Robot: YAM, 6 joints.
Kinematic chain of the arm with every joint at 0, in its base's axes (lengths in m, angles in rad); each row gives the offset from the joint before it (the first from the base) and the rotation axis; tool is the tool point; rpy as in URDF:
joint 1: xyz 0 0 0.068 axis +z
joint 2: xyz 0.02 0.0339 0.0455 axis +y
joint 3: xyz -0.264 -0.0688 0 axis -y
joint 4: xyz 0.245 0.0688 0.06 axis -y
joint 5: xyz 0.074 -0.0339 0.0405 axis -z
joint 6: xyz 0.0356 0 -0.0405 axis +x
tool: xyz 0 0 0 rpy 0 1.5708 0
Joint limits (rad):
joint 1: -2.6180..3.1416
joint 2: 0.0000..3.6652
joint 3: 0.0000..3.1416
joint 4: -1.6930..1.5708
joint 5: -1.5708..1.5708
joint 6: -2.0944..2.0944
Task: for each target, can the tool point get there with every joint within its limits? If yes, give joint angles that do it. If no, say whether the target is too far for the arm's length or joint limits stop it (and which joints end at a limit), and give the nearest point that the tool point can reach.
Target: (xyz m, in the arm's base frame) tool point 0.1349 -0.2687 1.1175
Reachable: no: too far | nearest point 0.0846 -0.1685 0.7162 | short by 0.417 m
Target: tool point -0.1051 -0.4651 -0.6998
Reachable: no: too far | nearest point -0.0801 -0.3546 -0.3616 | short by 0.357 m
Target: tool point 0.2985 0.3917 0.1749
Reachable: yes | joints 0.9523 2.1759 1.4584 0.3313 0.4690 0.8295
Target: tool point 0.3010 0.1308 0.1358
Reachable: yes | joints 0.3796 1.7934 0.9980 -0.4422 -0.2841 0.7704
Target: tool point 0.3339 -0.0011 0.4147
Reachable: yes | joints 0.0902 1.7857 2.0701 -1.4281 1.0658 1.4742
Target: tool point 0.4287 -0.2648 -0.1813
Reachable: yes | joints -0.6068 3.2367 2.1632 0.0510 -0.8578 -0.7478
